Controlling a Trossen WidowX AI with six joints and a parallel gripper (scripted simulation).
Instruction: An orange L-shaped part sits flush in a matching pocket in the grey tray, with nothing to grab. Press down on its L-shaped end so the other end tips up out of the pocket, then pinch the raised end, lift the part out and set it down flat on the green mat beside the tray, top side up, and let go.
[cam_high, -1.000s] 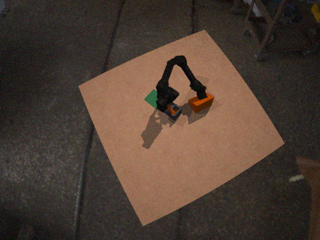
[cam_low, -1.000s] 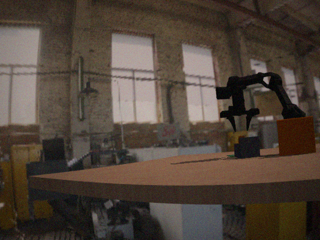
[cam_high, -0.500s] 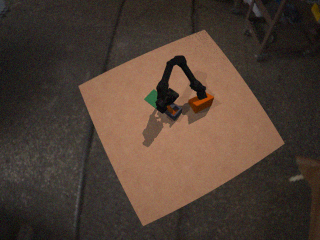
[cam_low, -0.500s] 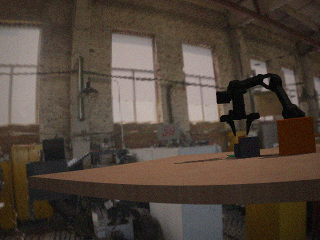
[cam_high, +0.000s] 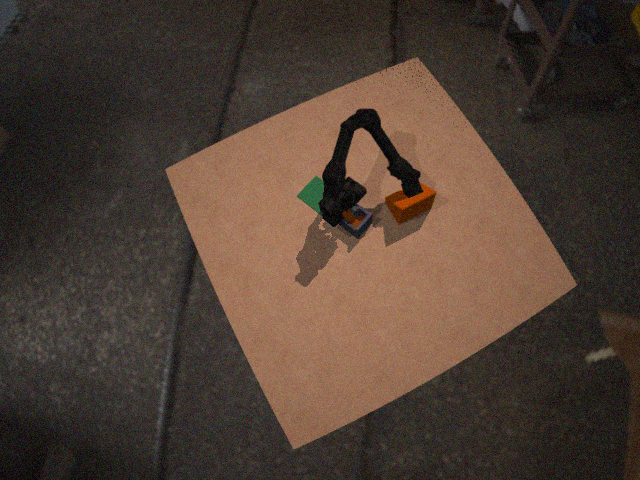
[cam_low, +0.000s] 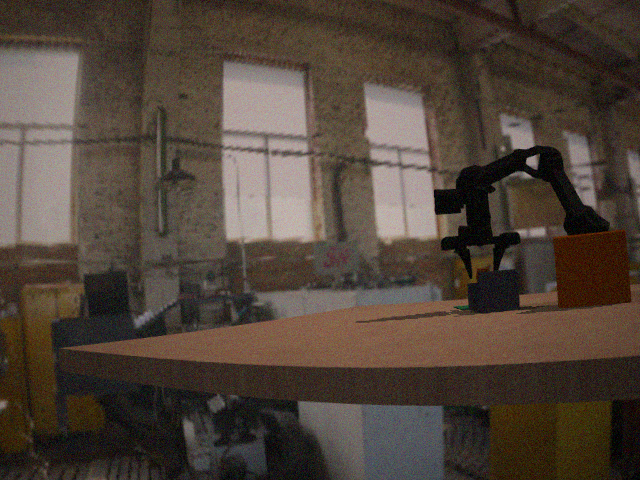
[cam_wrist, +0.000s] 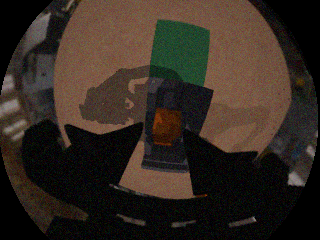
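My gripper tip is now 3 cm past the orange L-shaped part, 2 cm to the right of it and 3 cm above it. Also, from my gripper tip: green mat (5 cm ahead, 13 cm to the right, 9 cm below).
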